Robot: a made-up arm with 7 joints.
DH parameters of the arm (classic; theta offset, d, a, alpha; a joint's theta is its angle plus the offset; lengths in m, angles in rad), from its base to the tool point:
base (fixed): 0 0 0 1.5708
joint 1: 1.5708 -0.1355 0 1.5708
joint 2: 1.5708 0 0 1.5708
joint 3: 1.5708 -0.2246 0 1.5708
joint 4: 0 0 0 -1.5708
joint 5: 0 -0.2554 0 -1.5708
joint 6: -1.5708 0 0 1.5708
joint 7: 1.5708 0 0 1.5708
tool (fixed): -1.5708 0 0 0
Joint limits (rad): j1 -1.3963..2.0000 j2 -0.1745..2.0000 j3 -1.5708..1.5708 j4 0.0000..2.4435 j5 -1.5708..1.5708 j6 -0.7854..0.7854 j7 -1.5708..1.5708
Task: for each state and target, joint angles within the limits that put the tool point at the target. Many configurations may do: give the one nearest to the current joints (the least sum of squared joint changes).
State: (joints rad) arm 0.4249 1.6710 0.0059 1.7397 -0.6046 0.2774 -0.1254
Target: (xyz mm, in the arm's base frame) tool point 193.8 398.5 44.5
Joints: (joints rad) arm 0.5974 2.0000 -0.7572 1.6316 -0.6046 0.2774 -0.1254
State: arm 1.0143 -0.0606 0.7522 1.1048 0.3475 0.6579 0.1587
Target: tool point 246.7 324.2 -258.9
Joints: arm 0.4572 -0.0514 1.0914 1.1408 0.3475 0.6579 0.1587
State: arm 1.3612 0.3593 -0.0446 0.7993 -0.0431 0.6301 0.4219
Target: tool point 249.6 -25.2 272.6
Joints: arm 1.8021 -0.1745 -0.4681 1.1510 -0.0431 0.6301 0.4219
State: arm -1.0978 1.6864 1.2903 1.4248 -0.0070 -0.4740 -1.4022
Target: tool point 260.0 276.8 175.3
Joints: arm -0.8906 1.8830 1.4639 1.5479 -0.0070 -0.4740 -1.4022
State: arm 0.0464 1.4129 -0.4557 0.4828 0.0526 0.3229 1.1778
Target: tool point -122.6 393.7 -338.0
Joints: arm -0.6933 0.9770 -0.8407 0.7959 0.0526 0.3229 1.1778
